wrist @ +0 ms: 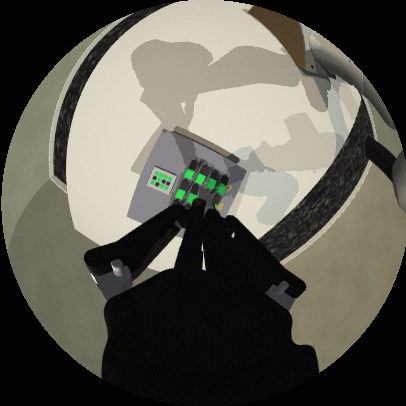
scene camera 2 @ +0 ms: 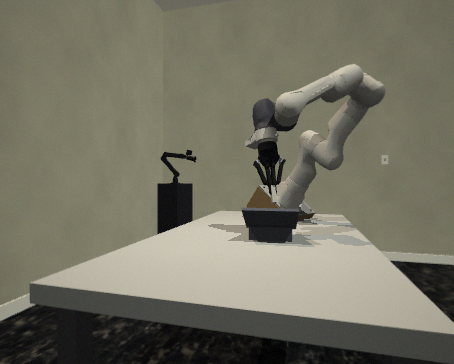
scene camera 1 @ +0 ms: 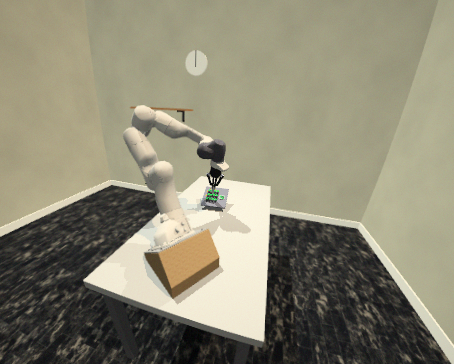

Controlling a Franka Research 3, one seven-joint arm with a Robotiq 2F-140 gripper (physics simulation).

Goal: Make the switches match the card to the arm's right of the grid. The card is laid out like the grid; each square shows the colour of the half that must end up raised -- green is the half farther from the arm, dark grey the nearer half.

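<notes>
A grey switch panel (scene camera 1: pixel 205 205) (scene camera 2: pixel 270 219) (wrist: pixel 167 142) stands on the white table. Its rocker switches (scene camera 1: pixel 212 195) (wrist: pixel 201 178) show green and dark halves in rows; the lower rows are partly hidden by the fingers in the wrist view. The card (scene camera 1: pixel 222 197) (wrist: pixel 161 180), pale with small green and dark squares, is on the panel beside the grid, at its left in the wrist view. My gripper (scene camera 1: pixel 214 187) (scene camera 2: pixel 271 192) (wrist: pixel 201 196) is shut and empty, pointing down, its tips over the switches. Contact with a switch cannot be told.
A brown wedge-shaped box (scene camera 1: pixel 190 260) (scene camera 2: pixel 261 199) (wrist: pixel 283 31) stands near the arm's base on the white table (scene camera 1: pixel 240 295) (scene camera 2: pixel 225 280) (wrist: pixel 105 150). A black pedestal (scene camera 2: pixel 175 205) with a small dark arm (scene camera 2: pixel 172 167) stands beyond the table in the second scene view.
</notes>
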